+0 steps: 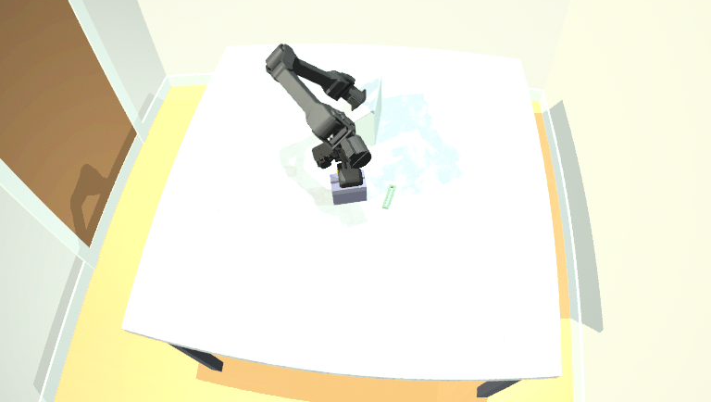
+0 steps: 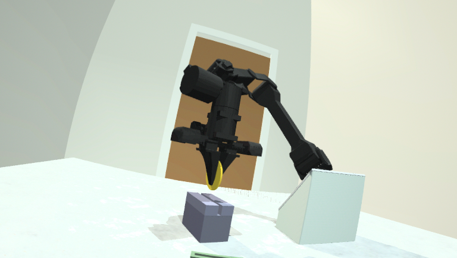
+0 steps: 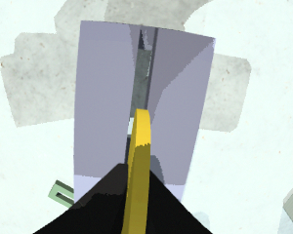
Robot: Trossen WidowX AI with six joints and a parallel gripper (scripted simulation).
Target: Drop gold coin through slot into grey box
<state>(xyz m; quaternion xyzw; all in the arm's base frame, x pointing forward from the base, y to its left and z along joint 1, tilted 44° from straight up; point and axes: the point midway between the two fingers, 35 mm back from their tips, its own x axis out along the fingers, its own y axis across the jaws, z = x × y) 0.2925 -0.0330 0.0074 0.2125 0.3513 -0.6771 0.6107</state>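
The coin is 2 cm above my gripper tip.
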